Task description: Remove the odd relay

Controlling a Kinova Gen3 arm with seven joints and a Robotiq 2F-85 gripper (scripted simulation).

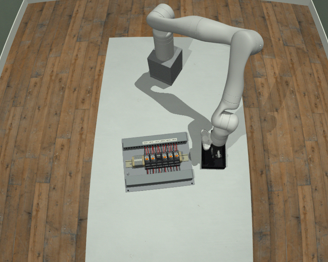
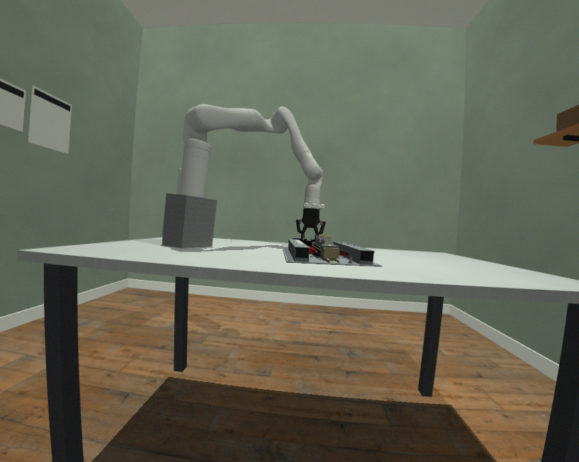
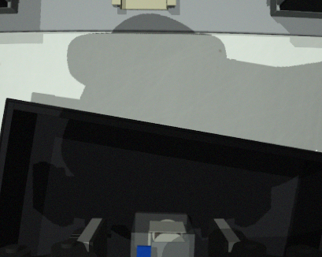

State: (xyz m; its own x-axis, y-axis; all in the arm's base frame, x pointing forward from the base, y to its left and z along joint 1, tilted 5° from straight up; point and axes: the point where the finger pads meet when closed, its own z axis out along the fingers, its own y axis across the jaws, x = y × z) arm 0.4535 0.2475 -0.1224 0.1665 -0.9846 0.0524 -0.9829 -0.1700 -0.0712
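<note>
Right now my hand is 1 cm above the blue-button relay. Also, from my hand: black parts tray: 2 cm below; then grey relay panel: 26 cm to the right, 5 cm ahead, 1 cm below.
</note>
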